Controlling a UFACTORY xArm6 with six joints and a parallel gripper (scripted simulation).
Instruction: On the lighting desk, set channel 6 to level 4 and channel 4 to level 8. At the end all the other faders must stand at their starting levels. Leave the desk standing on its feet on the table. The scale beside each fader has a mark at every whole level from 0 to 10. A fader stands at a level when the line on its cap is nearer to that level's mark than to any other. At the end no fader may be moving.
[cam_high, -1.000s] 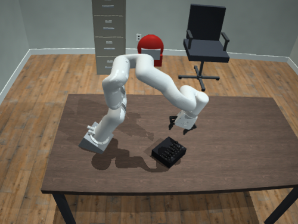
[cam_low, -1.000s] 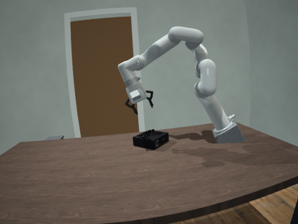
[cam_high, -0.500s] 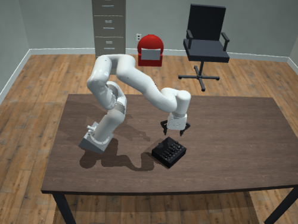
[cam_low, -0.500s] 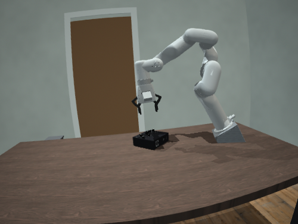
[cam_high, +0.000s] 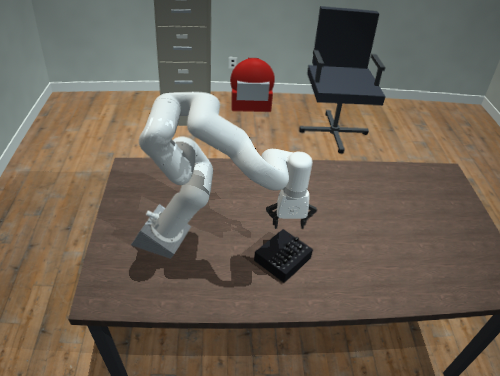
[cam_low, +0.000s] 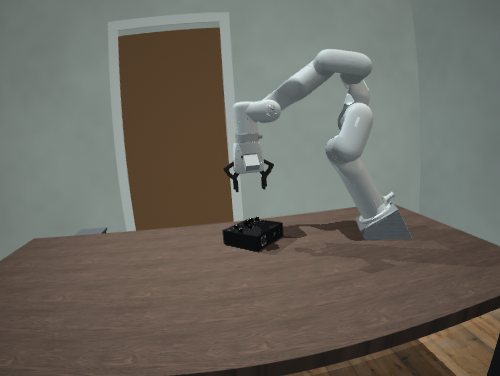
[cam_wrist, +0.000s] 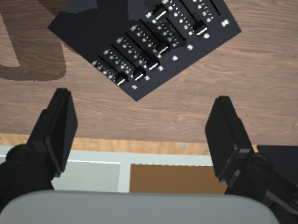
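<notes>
My hand is 13 cm above the channel 4 fader cap, 2 cm to the left of it and 2 cm short of it. The rest, counted from my hand: channel 2 cap (13 cm below, 6 cm to the right); channel 3 cap (13 cm below, 4 cm to the right, 1 cm ahead); channel 5 cap (13 cm below, 2 cm to the left, 1 cm ahead).
</notes>
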